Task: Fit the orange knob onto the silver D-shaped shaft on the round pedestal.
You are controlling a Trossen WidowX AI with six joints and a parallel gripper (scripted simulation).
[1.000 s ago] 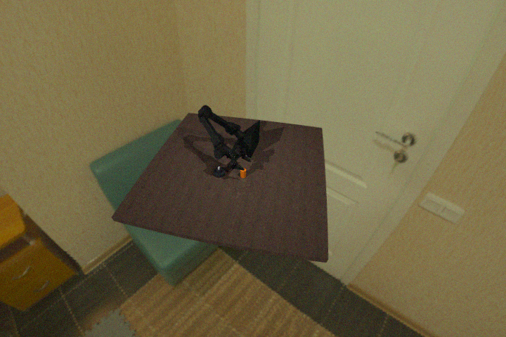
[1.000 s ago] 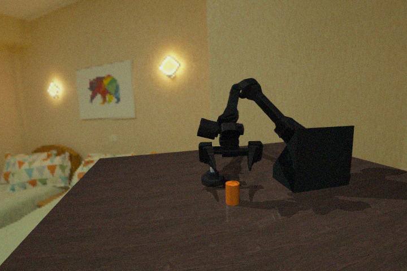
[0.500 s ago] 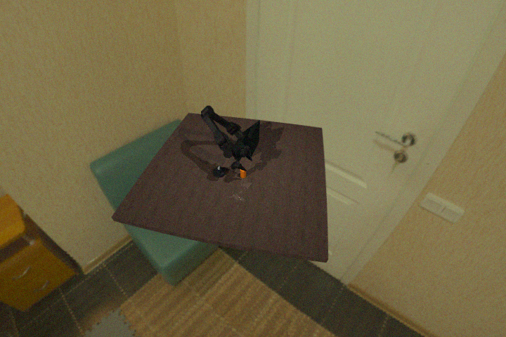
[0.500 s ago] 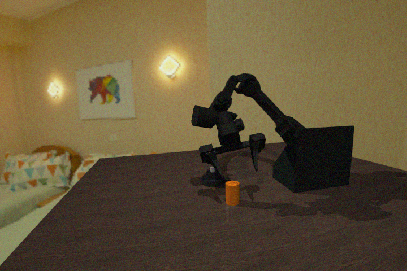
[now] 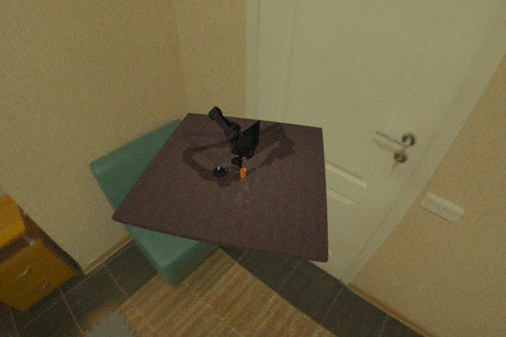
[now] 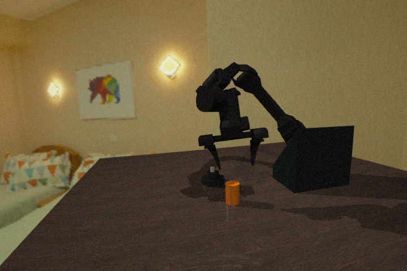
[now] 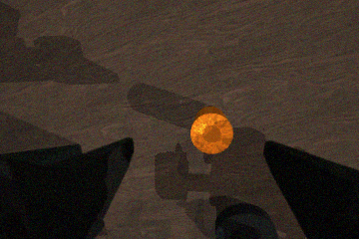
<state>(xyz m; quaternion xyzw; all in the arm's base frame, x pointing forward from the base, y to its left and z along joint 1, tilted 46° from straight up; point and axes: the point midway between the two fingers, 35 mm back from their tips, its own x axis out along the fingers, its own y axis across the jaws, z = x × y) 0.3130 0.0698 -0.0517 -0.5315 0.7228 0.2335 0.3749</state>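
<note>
The orange knob is 10 mm ahead of my gripper tip, 10 mm to the right of it and 60 mm below it. Also, from my gripper tip: round pedestal 20 mm ahead, 180 mm to the right, 80 mm below.
</note>
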